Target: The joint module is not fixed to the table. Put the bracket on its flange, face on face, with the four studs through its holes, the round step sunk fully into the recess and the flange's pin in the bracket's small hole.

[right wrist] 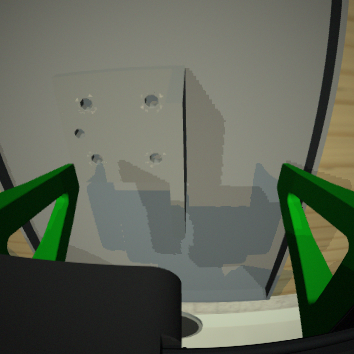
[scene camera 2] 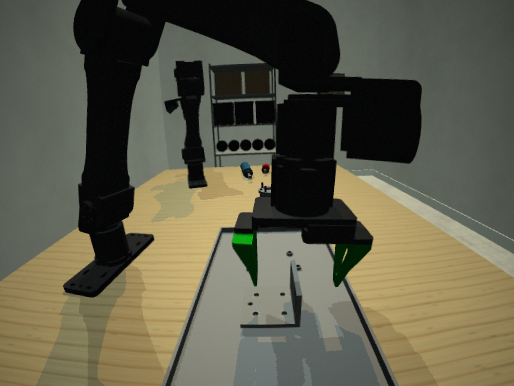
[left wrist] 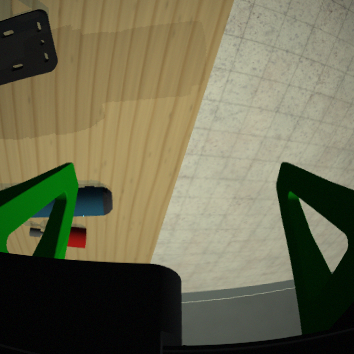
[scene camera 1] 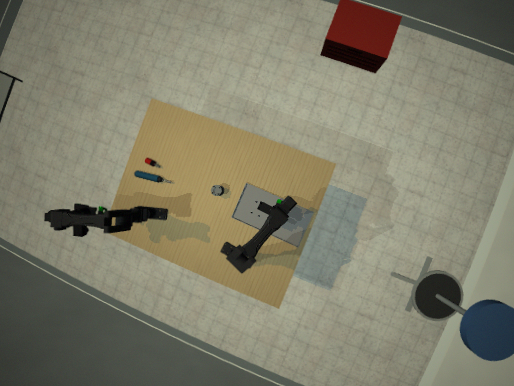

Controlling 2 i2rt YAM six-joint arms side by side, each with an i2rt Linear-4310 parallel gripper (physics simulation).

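Places are measured from the left arm's base along level axes (x ahead, y left, z up), in centimetres.
Pixels of known places: left gripper, between the fingertips: (left wrist: 176,173) (scene camera 1: 98,208); right gripper, between the fingertips: (right wrist: 177,174) (scene camera 2: 295,284); left arm's base, origin of its link: (scene camera 2: 196,181) (scene camera 1: 152,212); right arm's base, origin of its link: (scene camera 2: 115,261).
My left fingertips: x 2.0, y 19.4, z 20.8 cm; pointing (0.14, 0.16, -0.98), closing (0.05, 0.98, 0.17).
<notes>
Ahead of a thing's pixels: the offset from my left fingertips to its top centre. "pt": to the spot under its first point.
The grey L-shaped bracket (scene camera 2: 269,300) (right wrist: 120,125) rests in the grey tray @(dz -19.1, dx +4.0, dy -92.7 cm) (scene camera 2: 210,330) (right wrist: 260,50). Its plate with four larger holes and one small hole lies flat, and its other plate stands upright. The joint module @(dz -13.3, dx +15.2, dy -60.5 cm) (scene camera 1: 217,190) (scene camera 2: 265,191) stands on the table left of the tray in scene camera 1, studs up; in scene camera 2 my right gripper partly hides it. My right gripper (scene camera 2: 297,285) (right wrist: 177,174) is open and points down over the bracket, its fingers on either side of the upright plate. My left gripper (left wrist: 176,173) is open and empty, away from the parts.
Small nuts @(dz -19.8, dx +10.5, dy -83.1 cm) (scene camera 2: 289,253) lie in the tray beyond the bracket in scene camera 2. A blue-handled tool @(pt dz -16.7, dx +20.1, dy -17.4 cm) (scene camera 1: 148,176) (scene camera 2: 245,169) (left wrist: 95,201) and a red-handled one @(dz -17.3, dx +28.3, dy -18.2 cm) (scene camera 1: 150,162) (scene camera 2: 265,168) (left wrist: 76,237) lie near the table's left edge in scene camera 1.
</notes>
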